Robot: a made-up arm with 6 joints.
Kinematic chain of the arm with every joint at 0, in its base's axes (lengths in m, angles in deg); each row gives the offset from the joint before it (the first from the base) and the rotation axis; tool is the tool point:
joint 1: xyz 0 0 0.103 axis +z
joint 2: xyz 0 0.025 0 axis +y
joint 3: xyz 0 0 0.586 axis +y
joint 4: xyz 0 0 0.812 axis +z
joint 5: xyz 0 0 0 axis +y
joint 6: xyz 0 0 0.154 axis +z
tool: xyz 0 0 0
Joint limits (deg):
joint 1: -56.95..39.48
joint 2: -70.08..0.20
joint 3: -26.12..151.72
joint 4: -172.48..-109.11
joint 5: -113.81..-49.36
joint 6: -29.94..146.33
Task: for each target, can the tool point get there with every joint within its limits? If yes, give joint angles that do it. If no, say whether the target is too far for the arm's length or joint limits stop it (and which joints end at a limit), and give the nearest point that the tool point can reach.
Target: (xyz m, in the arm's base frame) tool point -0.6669 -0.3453 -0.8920
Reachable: no: joint limits stop it (at a limit: joint 1, joint 2, joint 3, joint 4) | nearest point 0.2101 -0.2479 -0.1676 | short by 1.142 m
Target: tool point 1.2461 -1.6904 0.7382
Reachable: no: too far | nearest point 0.5589 -0.7346 0.7106 | short by 1.178 m
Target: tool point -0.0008 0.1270 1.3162
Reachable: yes | joints -15.99 -43.20 60.86 -138.55 -71.90 53.19
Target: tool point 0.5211 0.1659 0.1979
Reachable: yes | joints 5.65 -17.35 132.22 -144.16 -79.83 106.45
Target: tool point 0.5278 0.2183 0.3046
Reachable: yes | joints 14.36 -27.13 130.11 -156.00 -62.43 46.61
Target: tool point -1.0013 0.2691 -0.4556
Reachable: no: joint limits stop it (at a limit: joint 2, joint 3, joint 4, joint 5) | nearest point -1.2660 0.3402 0.2675 | short by 0.773 m
